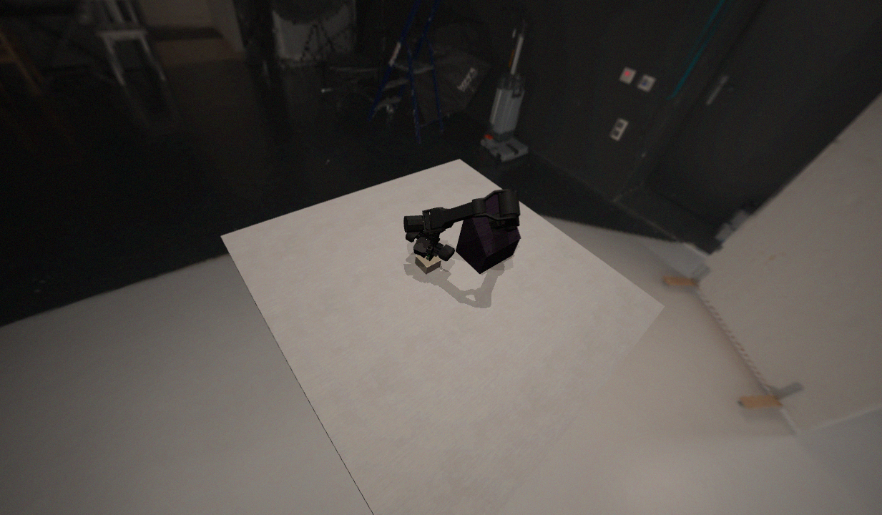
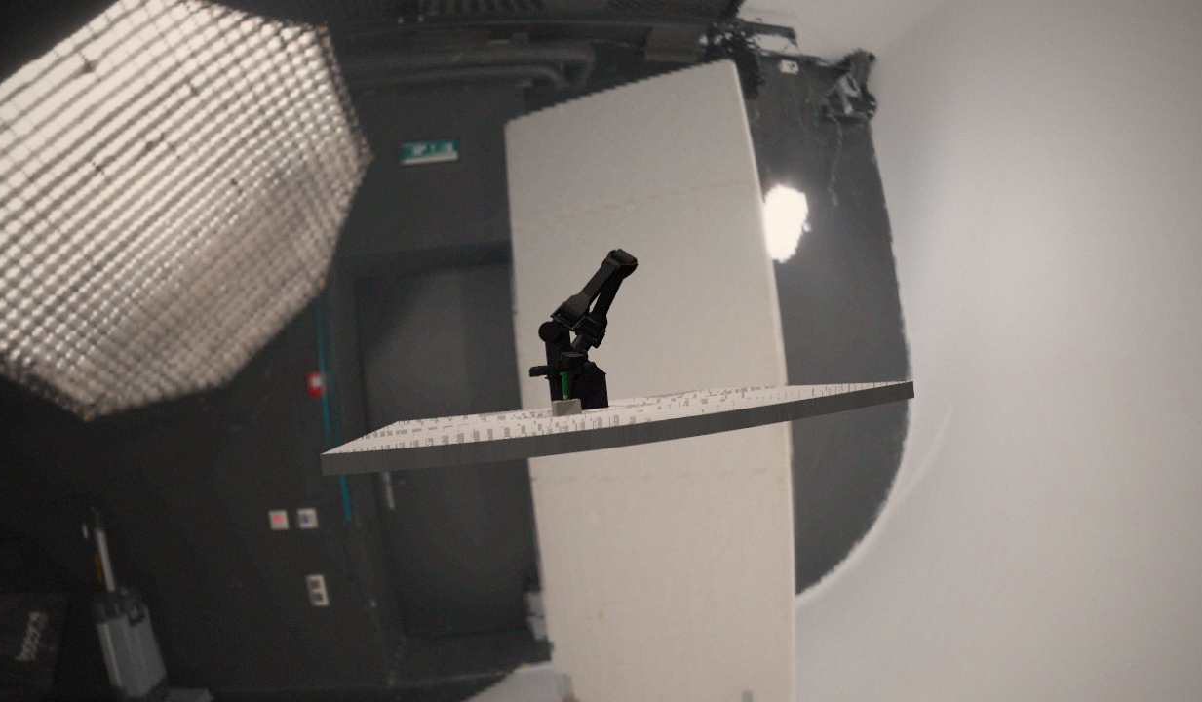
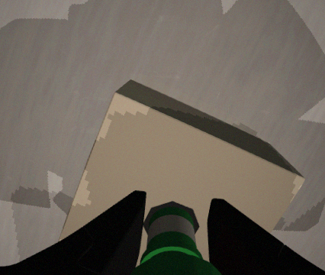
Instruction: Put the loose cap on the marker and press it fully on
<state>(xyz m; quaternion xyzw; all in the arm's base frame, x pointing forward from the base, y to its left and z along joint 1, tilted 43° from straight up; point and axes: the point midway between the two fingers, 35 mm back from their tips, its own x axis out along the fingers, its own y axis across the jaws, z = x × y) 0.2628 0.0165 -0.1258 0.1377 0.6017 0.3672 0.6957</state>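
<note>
Right now my gripper tip is 5 cm below the green cap and 1 cm past it. From my gripper tip the other things lie so: beige holder block (2 cm below, 1 cm behind).
</note>
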